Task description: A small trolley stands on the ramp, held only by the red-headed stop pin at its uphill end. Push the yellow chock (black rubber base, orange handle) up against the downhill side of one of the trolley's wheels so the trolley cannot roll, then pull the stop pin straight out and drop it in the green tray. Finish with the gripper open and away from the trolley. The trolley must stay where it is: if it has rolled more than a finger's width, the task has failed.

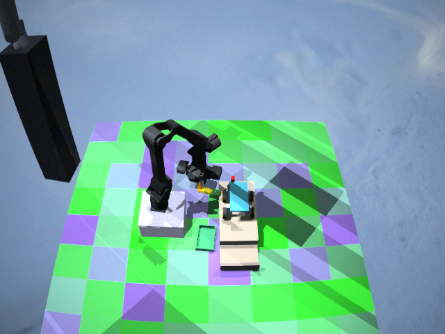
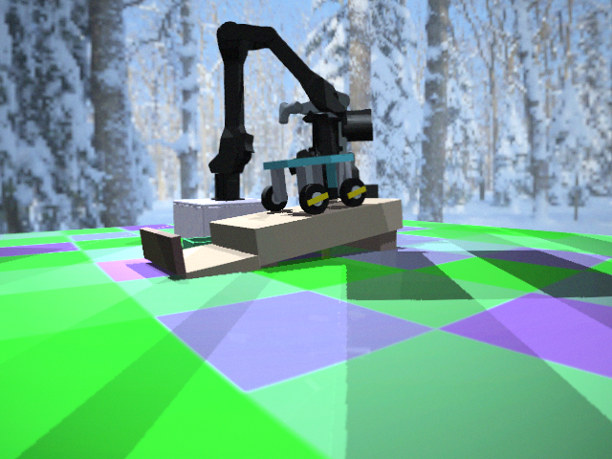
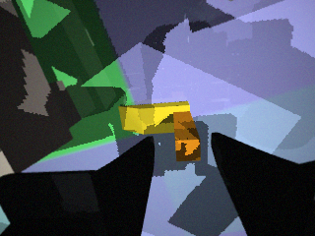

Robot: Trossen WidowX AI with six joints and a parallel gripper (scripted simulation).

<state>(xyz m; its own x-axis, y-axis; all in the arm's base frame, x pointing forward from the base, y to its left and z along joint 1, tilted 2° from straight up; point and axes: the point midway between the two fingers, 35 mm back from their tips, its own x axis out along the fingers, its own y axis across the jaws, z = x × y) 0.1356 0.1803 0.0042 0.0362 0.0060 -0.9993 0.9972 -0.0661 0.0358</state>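
Right now my gripper tip is 30 mm above the yellow chock and 20 mm short of it. Round my gripper tip: beige ramp: 180 mm ahead, 140 mm to the right; trolley: 180 mm ahead, 130 mm to the right, 60 mm above; red-headed stop pin: 150 mm ahead, 80 mm above, 40 mm to the right.
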